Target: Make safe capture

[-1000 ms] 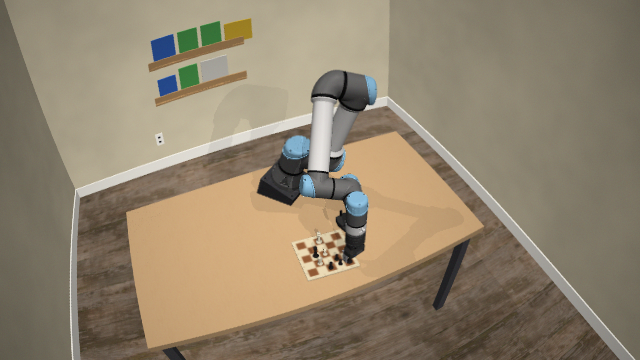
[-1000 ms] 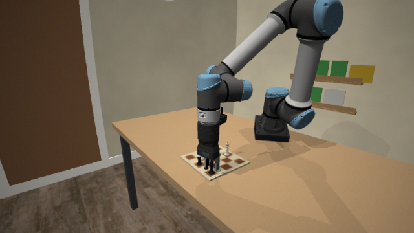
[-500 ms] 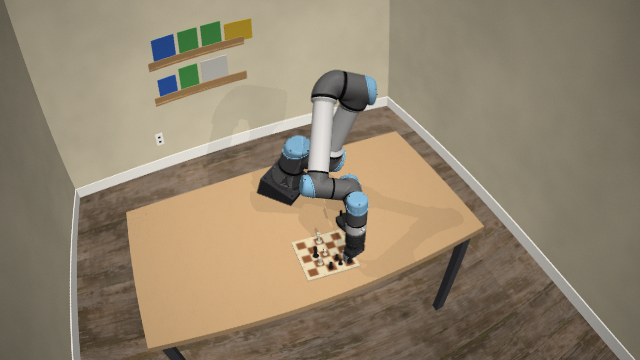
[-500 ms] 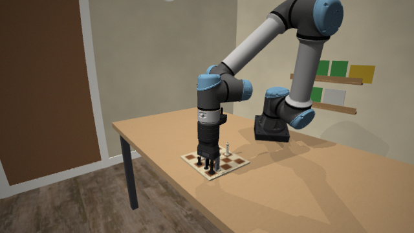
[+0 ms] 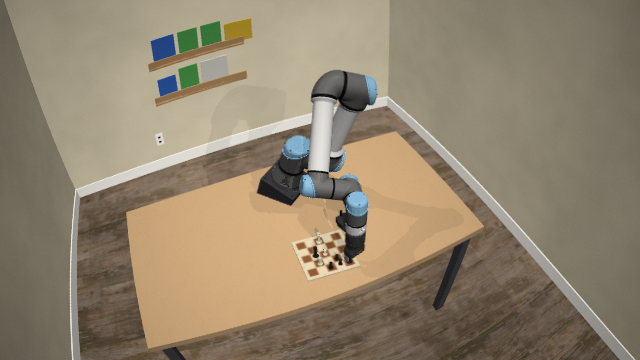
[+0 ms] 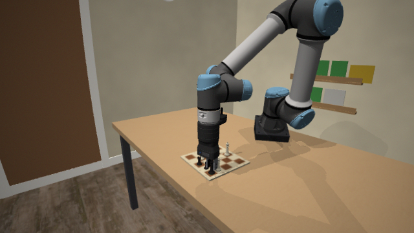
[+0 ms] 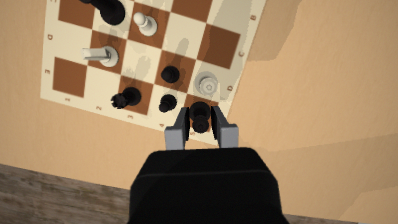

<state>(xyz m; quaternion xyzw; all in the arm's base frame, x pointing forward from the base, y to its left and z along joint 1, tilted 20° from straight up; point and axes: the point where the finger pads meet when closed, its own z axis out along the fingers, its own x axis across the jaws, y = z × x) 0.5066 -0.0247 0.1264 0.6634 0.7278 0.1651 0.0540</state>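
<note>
Right now the white pawn is 9 cm behind my hand, 6 cm to the right of it and 2 cm below it. From my hand the other things lie so: chessboard: 9 cm behind, 6 cm to the right, 4 cm below.
</note>
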